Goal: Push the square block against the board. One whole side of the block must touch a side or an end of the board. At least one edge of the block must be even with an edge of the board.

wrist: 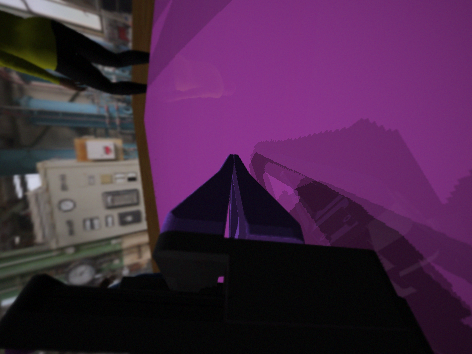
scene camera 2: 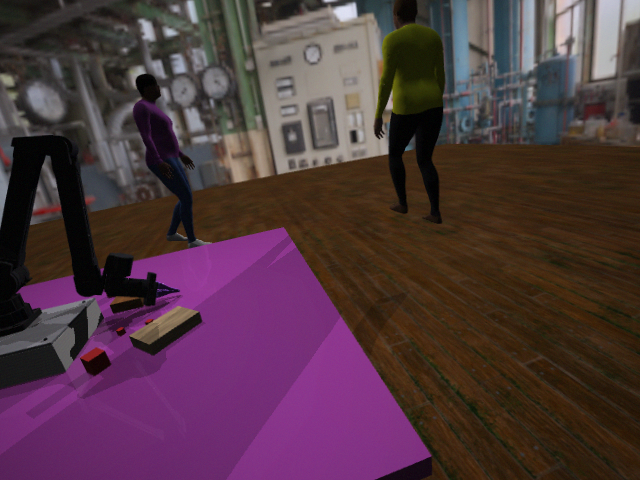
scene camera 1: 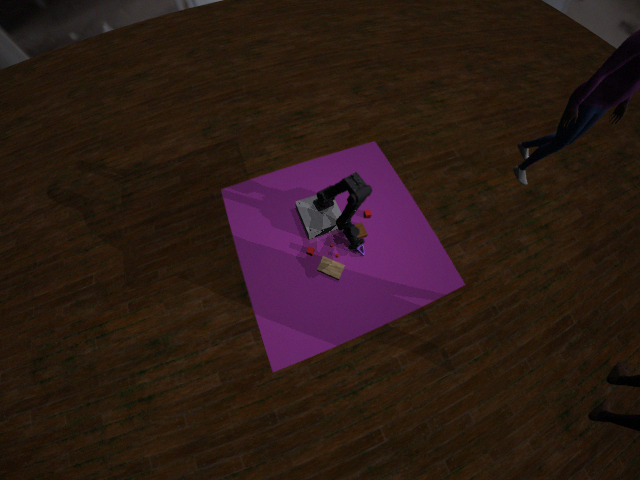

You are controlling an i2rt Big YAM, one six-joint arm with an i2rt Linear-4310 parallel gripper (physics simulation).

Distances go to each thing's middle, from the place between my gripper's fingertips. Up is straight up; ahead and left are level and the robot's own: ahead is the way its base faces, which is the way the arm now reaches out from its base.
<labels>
The wooden board [scene camera 2: 155, 336] lies 23 cm to the right of my hand and 3 cm behind it.
</labels>
